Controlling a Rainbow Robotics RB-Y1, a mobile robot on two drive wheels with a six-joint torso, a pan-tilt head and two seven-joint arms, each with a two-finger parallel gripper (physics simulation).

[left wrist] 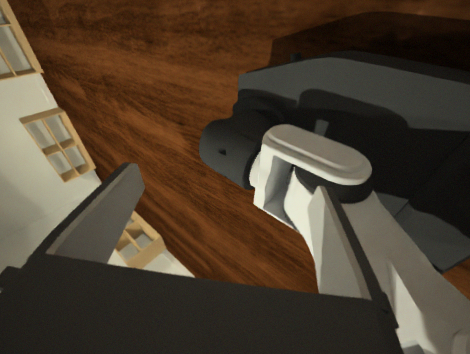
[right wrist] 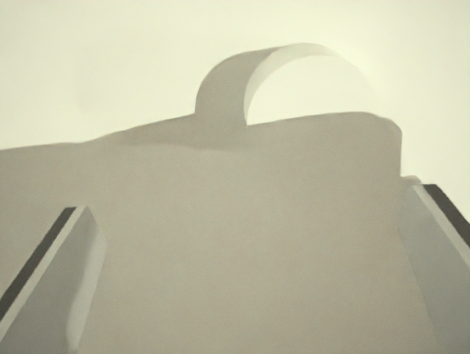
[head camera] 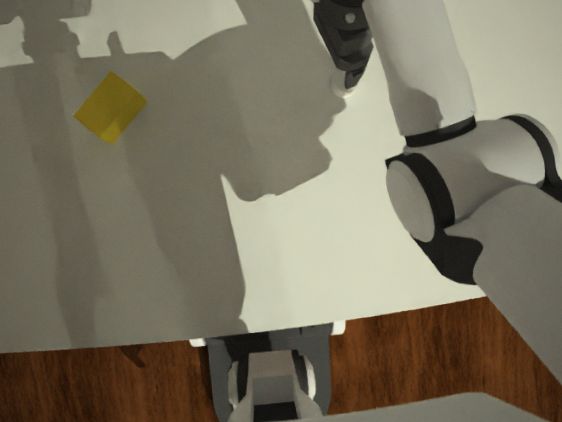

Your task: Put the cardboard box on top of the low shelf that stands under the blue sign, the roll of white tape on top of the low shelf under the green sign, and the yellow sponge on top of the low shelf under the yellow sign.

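Frame: origin at the robot's base, x ahead, y left, z up, level; millimetres.
Seen in the pictures: left gripper, fingertip midpoint: [left wrist: 225,186]; right gripper, fingertip midpoint: [right wrist: 245,216] [head camera: 337,58].
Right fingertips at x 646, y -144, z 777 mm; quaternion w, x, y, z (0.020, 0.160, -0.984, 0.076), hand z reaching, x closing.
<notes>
Offsets run from my right fingertips to a thing's top centre. Level surfaces: height alone.
The yellow sponge {dx -56, dy +395, dz -11 mm} [head camera: 111,107] lies on the white table {dz -57 mm} [head camera: 300,260] at the upper left of the head view, in shadow. The roll of white tape {dx -22, dy -24, dz -32 mm} [head camera: 341,90] [right wrist: 222,85] shows partly beside the right fingertips in the head view; in the right wrist view it is large, beyond the fingertips, and blends into the bright background. My right gripper [head camera: 353,82] [right wrist: 245,216] is open and empty, close to the tape. My left gripper [left wrist: 225,186] is open and empty. The cardboard box, the low shelves and the signs do not show.
The robot's dark base [head camera: 320,365] [left wrist: 360,75] stands at the table's near edge over a brown wood floor {dz -776 mm} [head camera: 400,345] [left wrist: 175,225]. The right arm [head camera: 425,65] spans the right of the head view. A pale wall with framed windows [left wrist: 57,145] shows at the left of the left wrist view.
</notes>
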